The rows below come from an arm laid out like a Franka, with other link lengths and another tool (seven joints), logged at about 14 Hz.
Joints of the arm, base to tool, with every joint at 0 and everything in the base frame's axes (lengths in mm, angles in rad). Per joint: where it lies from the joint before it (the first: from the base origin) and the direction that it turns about. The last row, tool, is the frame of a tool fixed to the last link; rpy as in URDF.
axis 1: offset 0.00 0.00 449.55 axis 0 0 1
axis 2: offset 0.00 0.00 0.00 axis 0 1 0
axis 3: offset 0.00 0.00 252.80 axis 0 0 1
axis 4: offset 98.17 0.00 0.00 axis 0 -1 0
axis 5: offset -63.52 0.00 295.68 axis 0 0 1
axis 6: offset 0.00 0.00 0.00 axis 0 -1 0
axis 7: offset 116.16 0.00 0.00 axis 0 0 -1
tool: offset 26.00 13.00 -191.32 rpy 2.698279 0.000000 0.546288
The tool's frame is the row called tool.
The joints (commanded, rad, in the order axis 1, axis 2, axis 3, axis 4, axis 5, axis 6, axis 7), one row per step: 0.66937 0.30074 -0.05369 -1.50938 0.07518 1.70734 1.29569; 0.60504 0.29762 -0.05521 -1.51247 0.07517 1.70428 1.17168; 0.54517 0.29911 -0.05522 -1.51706 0.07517 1.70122 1.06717; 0.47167 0.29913 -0.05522 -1.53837 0.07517 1.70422 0.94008; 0.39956 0.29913 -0.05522 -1.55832 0.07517 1.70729 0.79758; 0.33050 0.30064 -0.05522 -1.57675 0.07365 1.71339 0.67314; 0.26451 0.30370 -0.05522 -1.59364 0.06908 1.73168 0.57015; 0.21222 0.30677 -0.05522 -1.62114 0.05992 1.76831 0.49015; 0.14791 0.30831 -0.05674 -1.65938 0.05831 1.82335 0.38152; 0.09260 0.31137 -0.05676 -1.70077 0.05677 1.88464 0.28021; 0.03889 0.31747 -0.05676 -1.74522 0.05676 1.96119 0.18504; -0.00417 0.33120 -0.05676 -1.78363 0.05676 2.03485 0.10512; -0.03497 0.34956 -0.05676 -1.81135 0.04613 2.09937 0.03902; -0.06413 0.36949 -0.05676 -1.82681 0.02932 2.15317 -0.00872
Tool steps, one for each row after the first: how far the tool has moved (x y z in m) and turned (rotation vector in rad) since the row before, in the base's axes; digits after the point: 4 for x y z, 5 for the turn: 0.0205 -0.0296 0.0001 0.01279 0.00338 0.05748; 0.0163 -0.0284 -0.0032 0.00834 0.00829 0.04393; 0.0156 -0.0371 -0.0086 0.00915 0.01661 0.05190; 0.0124 -0.0365 -0.0080 0.01526 0.01534 0.06825; 0.0097 -0.0359 -0.0078 0.01474 0.01177 0.05347; 0.0095 -0.0352 -0.0066 0.01245 -0.00090 0.03567; 0.0069 -0.0294 -0.0090 0.00503 -0.00896 0.02757; 0.0067 -0.0357 -0.0103 0.01547 -0.01783 0.03940; 0.0037 -0.0303 -0.0116 0.01195 -0.01988 0.04274; 0.0033 -0.0298 -0.0125 0.00882 -0.02923 0.03748; 0.0016 -0.0242 -0.0146 0.00346 -0.02429 0.03350; 0.0010 -0.0184 -0.0140 -0.00857 -0.01948 0.03872; 0.0014 -0.0183 -0.0112 -0.01541 -0.01732 0.02720
